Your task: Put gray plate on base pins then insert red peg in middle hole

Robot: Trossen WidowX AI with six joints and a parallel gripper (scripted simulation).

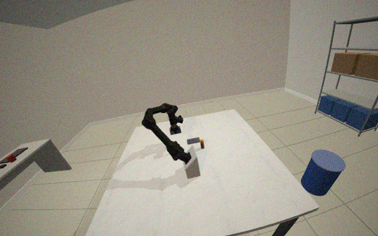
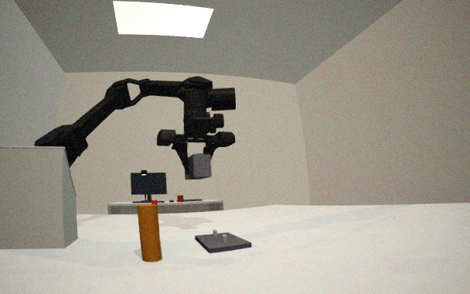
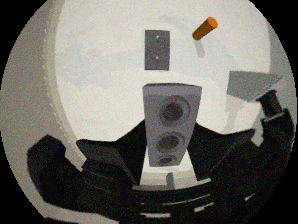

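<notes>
Right now my gripper tip is 100 mm past the red peg, 100 mm above it and 70 mm to the right of it. Round my gripper tip: gray plate (30 mm above); then orange cylinder (190 mm to the right, 140 mm behind, 100 mm below).
</notes>
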